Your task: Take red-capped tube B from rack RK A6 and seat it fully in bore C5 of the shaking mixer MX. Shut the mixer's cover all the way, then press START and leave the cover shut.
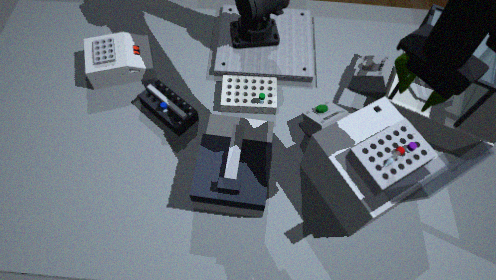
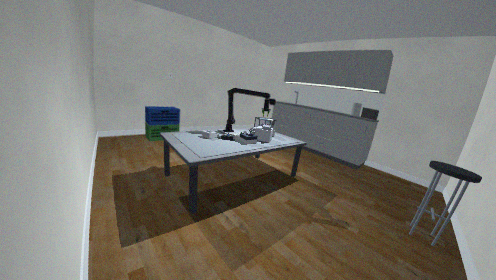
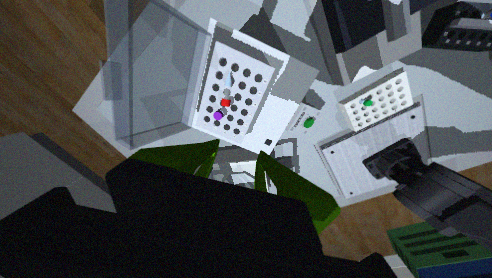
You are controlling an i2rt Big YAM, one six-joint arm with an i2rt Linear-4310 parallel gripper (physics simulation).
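Frame: origin at the arm's base, x ahead, y left, z up, level; centimetres.
Seen in the pictures: gripper, fingertip midpoint: (image 1: 413, 100) (image 2: 265, 117) (image 3: 238, 150); arm's base, link origin: (image 1: 254, 35) (image 2: 228, 131) (image 3: 388, 158).
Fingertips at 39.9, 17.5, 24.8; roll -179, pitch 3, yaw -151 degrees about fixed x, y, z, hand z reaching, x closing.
Observation:
Offsets run from my fingertips to a thing's middle, as dx, dy, dz. "spot": to the spot under its first point.
The red-capped tube {+5.4, -1.5, -8.8} (image 1: 400, 150) (image 3: 225, 102) lies tilted or flat across the bored block {spot: +9.3, -4.4, -9.4} (image 3: 220, 50) of the white mixer (image 1: 330, 175) (image 3: 275, 120), its pale conical tip showing on the block's top. A purple-capped tube {+3.9, +2.3, -10.3} (image 1: 412, 145) (image 3: 218, 115) is close beside its cap. The clear cover {+10.6, +2.2, -3.9} (image 1: 440, 180) (image 3: 155, 75) stands open at the mixer's far side from the button box. My gripper (image 1: 418, 90) (image 3: 238, 150) is open and empty, above and beyond the mixer's edge. A box with a green button (image 1: 321, 108) (image 3: 309, 122) stands beside the mixer; its label is unreadable.
A white rack {-21.3, -21.5, -24.9} (image 1: 240, 107) (image 3: 375, 114) holds a green-capped tube {-18.0, -19.2, -23.2} (image 1: 262, 96) (image 3: 368, 102). A black rack {spot: -13.7, -37.4, -24.0} (image 1: 182, 127) with a blue-capped tube, a dark-lidded device {-3.7, -27.0, -21.3} (image 1: 225, 197) and a white device {-34.7, -51.5, -22.9} (image 1: 112, 72) stand farther left. A grey box {spot: -19.4, +6.7, -20.9} (image 1: 370, 80) stands near the gripper.

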